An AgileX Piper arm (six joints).
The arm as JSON. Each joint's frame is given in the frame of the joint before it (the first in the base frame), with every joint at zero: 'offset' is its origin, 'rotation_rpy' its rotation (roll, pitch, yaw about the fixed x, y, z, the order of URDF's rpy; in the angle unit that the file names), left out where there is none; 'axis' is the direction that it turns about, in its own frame. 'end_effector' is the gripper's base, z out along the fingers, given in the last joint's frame.
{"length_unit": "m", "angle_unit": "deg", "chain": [
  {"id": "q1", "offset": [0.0, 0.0, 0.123], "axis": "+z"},
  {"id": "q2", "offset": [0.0, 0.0, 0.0], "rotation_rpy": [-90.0, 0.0, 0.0], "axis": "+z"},
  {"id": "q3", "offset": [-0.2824, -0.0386, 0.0], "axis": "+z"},
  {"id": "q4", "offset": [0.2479, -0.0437, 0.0], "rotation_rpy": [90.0, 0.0, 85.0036], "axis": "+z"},
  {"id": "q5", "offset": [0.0, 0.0, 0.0], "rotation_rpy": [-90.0, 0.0, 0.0], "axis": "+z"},
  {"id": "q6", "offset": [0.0, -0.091, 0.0], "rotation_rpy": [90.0, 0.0, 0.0], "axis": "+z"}
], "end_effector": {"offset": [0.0, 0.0, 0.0]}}
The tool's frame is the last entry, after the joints.
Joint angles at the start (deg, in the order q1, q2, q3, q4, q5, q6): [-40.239, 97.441, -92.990, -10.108, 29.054, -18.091]
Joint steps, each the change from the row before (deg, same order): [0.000, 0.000, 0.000, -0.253, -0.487, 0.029]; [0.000, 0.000, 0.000, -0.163, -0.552, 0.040]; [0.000, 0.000, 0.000, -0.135, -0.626, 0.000]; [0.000, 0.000, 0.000, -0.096, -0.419, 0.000]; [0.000, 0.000, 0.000, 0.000, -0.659, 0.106]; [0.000, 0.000, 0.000, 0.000, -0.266, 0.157]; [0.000, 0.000, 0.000, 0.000, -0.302, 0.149]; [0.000, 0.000, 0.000, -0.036, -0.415, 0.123]
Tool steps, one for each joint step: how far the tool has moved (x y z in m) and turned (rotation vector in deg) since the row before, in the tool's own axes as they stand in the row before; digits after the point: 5 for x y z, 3 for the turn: [-0.00068, -0.00042, 0.00000, 0.267, -0.425, -0.193]; [-0.00080, -0.00039, 0.00000, 0.244, -0.501, -0.104]; [-0.00092, -0.00040, -0.00001, 0.253, -0.576, -0.120]; [-0.00061, -0.00027, 0.00000, 0.171, -0.385, -0.085]; [-0.00100, -0.00032, -0.00001, 0.203, -0.627, 0.106]; [-0.00040, -0.00013, 0.00000, 0.081, -0.253, 0.157]; [-0.00046, -0.00015, 0.00000, 0.092, -0.288, 0.149]; [-0.00062, -0.00022, 0.00000, 0.140, -0.391, 0.091]
